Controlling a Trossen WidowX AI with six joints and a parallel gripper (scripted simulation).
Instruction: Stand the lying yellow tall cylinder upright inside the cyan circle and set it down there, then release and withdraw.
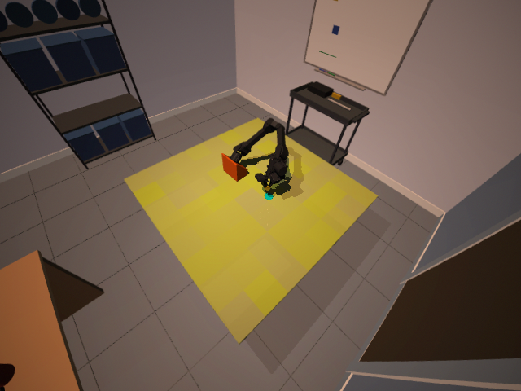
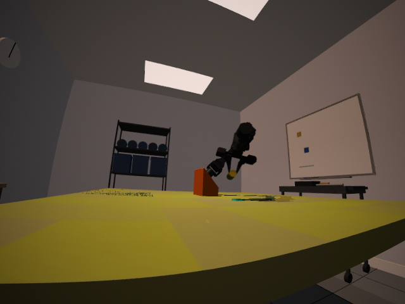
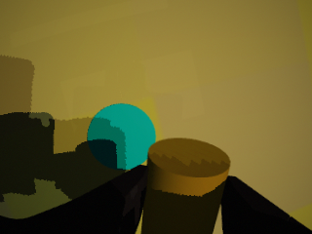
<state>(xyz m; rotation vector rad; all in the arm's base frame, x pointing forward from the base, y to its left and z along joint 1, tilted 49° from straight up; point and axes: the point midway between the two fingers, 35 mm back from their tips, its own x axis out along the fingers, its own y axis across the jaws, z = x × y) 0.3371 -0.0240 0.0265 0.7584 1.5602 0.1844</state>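
Right now my gripper tip is 3 cm to the right of the cyan circle and 12 cm above it. Round my gripper tip: yellow tall cylinder (2 cm behind, 1 cm to the left, 1 cm below).
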